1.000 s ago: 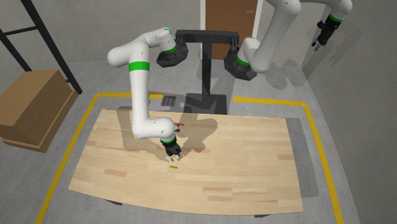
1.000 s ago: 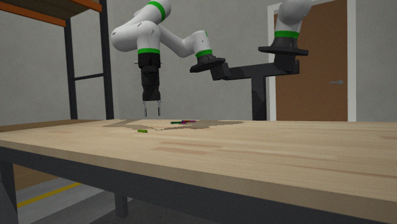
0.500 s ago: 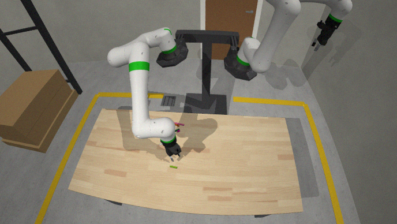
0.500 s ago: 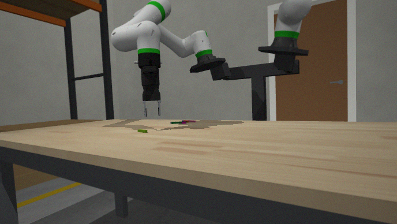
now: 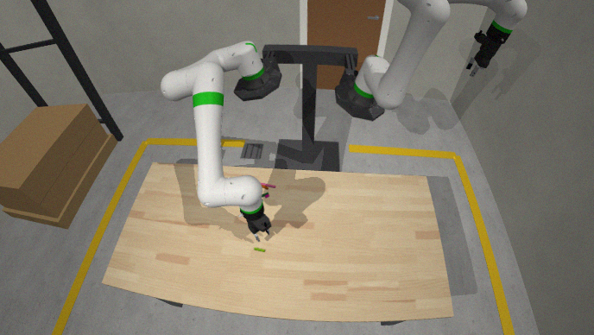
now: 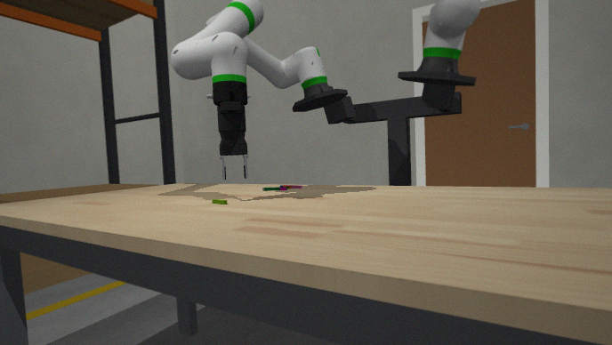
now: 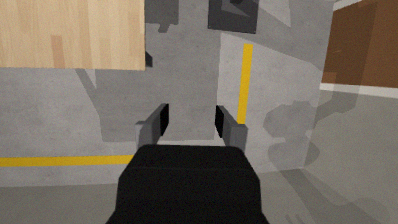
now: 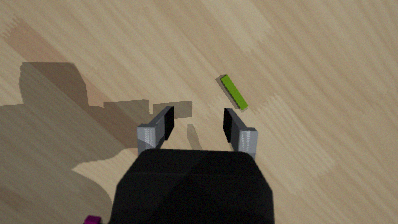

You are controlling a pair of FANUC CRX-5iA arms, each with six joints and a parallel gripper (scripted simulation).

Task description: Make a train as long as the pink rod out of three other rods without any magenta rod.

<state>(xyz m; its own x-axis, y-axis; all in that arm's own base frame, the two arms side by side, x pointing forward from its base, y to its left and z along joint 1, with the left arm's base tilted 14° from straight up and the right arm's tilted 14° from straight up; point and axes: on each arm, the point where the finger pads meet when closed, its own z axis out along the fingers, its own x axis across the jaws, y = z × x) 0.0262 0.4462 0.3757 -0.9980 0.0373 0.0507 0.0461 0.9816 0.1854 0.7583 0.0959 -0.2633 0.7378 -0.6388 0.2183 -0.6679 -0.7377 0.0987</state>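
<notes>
Now: right hand 31 cm past the pink rod, 9 cm to the left of it and 7 cm above it. Also, from my right hand: green rod: 24 cm behind, 10 cm to the right, 7 cm below; then lime rod: 5 cm ahead, 1 cm to the right, 7 cm below; then magenta rod: 25 cm behind, 7 cm to the right, 7 cm below.
</notes>
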